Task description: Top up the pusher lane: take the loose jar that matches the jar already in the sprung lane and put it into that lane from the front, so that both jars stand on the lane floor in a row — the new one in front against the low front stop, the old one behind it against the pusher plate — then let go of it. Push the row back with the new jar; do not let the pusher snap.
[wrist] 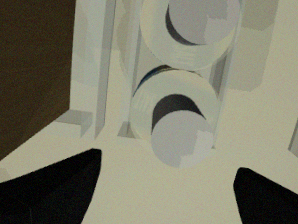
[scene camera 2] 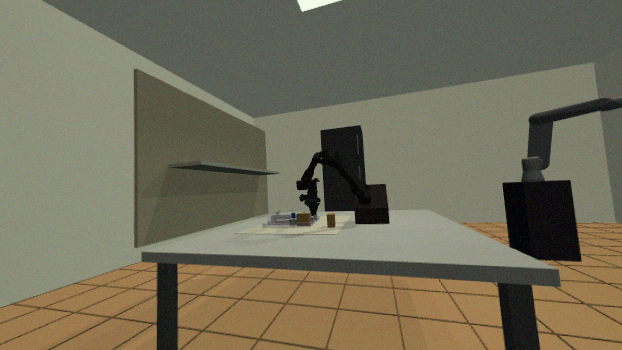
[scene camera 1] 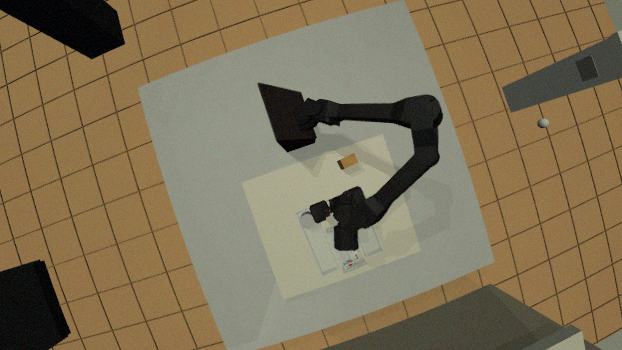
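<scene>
My gripper (wrist: 169, 168) is open and holds nothing, and I can see a jar (wrist: 176, 115) as well.
</scene>
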